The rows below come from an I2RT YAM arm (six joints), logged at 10 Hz.
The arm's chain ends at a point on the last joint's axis. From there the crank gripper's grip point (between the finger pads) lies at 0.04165 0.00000 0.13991 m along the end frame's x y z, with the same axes.
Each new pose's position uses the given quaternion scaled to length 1; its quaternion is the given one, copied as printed.
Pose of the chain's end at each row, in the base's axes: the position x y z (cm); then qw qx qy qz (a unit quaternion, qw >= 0):
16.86, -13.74, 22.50, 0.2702, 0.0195, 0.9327, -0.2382
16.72, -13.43, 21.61, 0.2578, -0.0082, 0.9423, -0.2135
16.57, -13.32, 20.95, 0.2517, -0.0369, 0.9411, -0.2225
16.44, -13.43, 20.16, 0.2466, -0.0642, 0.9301, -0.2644
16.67, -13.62, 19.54, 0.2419, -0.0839, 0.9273, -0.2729
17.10, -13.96, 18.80, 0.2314, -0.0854, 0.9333, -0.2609
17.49, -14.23, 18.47, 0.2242, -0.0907, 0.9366, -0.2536
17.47, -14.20, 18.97, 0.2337, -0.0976, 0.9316, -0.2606
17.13, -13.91, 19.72, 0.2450, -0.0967, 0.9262, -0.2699
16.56, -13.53, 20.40, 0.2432, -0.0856, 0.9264, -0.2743
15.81, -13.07, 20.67, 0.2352, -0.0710, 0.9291, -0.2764
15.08, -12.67, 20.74, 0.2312, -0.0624, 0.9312, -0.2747
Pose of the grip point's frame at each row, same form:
20.23, -20.49, 10.00, 0.2702, 0.0195, 0.9327, -0.2382
19.96, -19.52, 8.75, 0.2578, -0.0082, 0.9423, -0.2135
19.80, -19.68, 8.21, 0.2517, -0.0369, 0.9411, -0.2225
19.71, -20.91, 8.06, 0.2466, -0.0642, 0.9301, -0.2644
19.97, -21.33, 7.59, 0.2419, -0.0839, 0.9273, -0.2729
20.11, -21.39, 6.60, 0.2314, -0.0854, 0.9333, -0.2609
20.33, -21.49, 6.13, 0.2242, -0.0907, 0.9366, -0.2536
20.64, -21.62, 6.81, 0.2337, -0.0976, 0.9316, -0.2606
20.62, -21.54, 7.77, 0.2450, -0.0967, 0.9262, -0.2699
19.91, -21.27, 8.49, 0.2432, -0.0856, 0.9264, -0.2743
18.81, -20.88, 8.71, 0.2352, -0.0710, 0.9291, -0.2764
17.90, -20.44, 8.71, 0.2312, -0.0624, 0.9312, -0.2747

